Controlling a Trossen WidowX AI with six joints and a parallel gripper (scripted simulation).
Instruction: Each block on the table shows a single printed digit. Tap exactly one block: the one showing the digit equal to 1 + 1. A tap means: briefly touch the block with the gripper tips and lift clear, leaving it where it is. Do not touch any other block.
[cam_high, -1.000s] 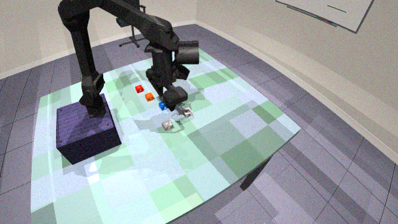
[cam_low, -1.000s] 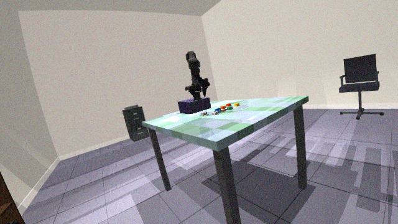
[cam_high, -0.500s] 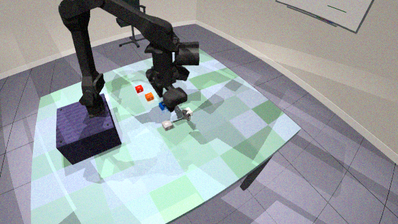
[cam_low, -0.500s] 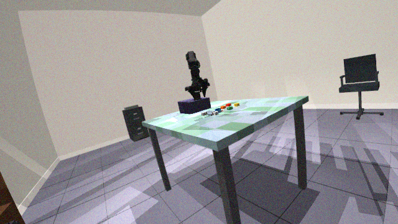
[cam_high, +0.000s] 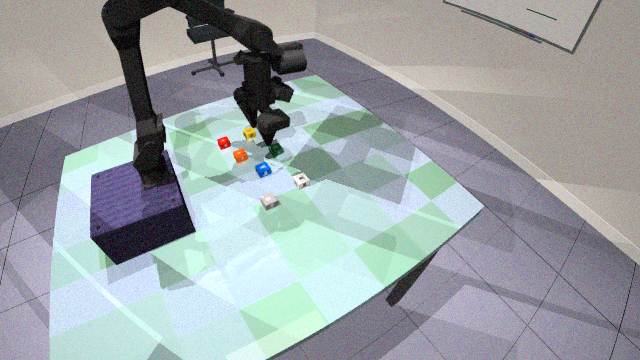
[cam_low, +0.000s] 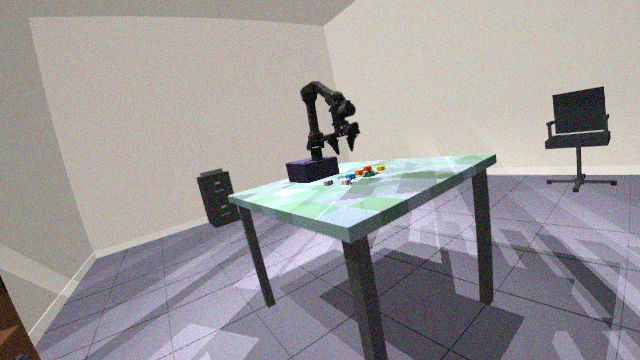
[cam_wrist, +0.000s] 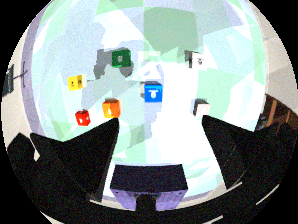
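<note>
Now: gripper tip 18 cm to the right of the yellow block, 11 cm above it and 3 cm short of it. Round my gripper tip: blue block (11 cm below); orange block (11 cm below, 9 cm to the left, 3 cm behind); green block (11 cm below, 7 cm ahead, 6 cm to the left).
</note>
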